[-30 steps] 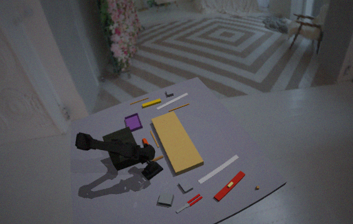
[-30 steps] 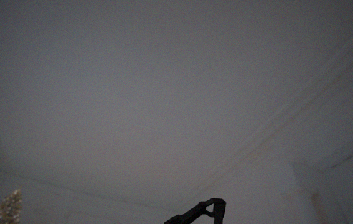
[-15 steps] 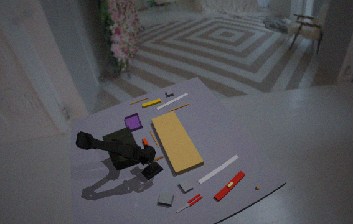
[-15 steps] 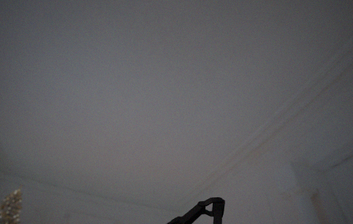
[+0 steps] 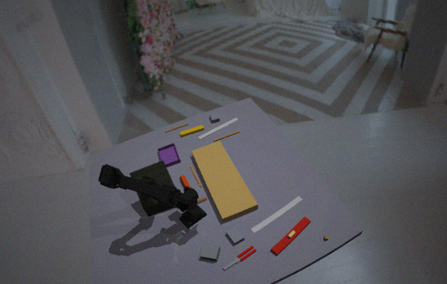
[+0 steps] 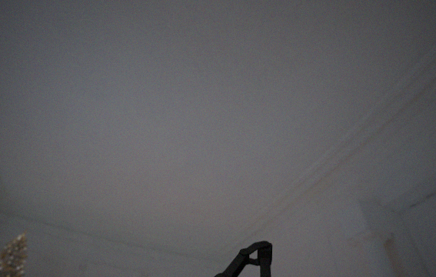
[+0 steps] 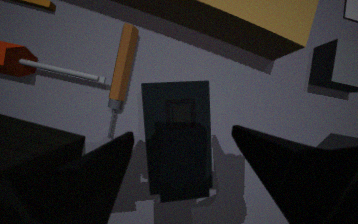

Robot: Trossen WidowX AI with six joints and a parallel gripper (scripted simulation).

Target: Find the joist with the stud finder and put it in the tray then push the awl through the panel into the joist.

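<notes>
My gripper tip is right at the stud finder. Round my gripper tip: purple tray (490 mm to the left, 40 mm behind, 30 mm below); red level (380 mm ahead, 300 mm to the right, 30 mm below); yellow bar (660 mm to the left, 150 mm ahead, 30 mm below).
</notes>
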